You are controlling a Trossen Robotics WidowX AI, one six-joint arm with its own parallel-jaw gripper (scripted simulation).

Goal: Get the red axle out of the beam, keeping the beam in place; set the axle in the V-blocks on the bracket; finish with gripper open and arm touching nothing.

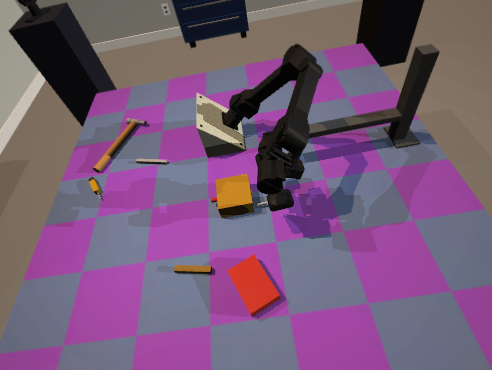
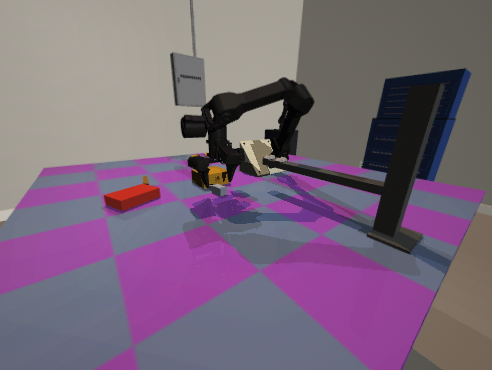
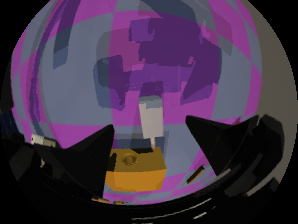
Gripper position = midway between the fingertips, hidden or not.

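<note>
An orange beam (image 1: pixel 234 196) is visible, and again the orange beam (image 3: pixel 132 170). A flat red block (image 1: pixel 257 291) is present, also the flat red block (image 2: pixel 127 198). I see a pale grey stub (image 3: pixel 152 115). My gripper (image 2: pixel 219 184) is open and holds nothing; I see my gripper (image 1: pixel 275 196) and again my gripper (image 3: pixel 151 123).
</note>
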